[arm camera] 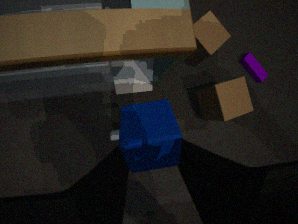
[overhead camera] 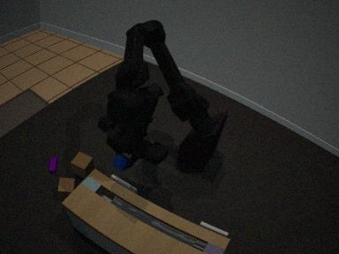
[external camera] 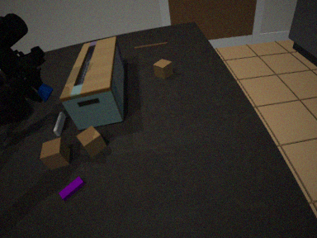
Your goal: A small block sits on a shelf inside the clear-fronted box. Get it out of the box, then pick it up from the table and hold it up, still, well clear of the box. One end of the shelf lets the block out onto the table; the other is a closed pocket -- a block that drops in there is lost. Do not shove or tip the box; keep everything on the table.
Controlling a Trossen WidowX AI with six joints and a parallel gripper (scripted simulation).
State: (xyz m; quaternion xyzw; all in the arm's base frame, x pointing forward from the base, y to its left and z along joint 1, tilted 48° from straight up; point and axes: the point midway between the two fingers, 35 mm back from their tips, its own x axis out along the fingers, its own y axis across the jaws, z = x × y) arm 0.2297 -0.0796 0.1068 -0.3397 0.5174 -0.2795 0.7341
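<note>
Now: the blue block 2 cm above my gripper tip and 1 cm ahead of it.
</note>
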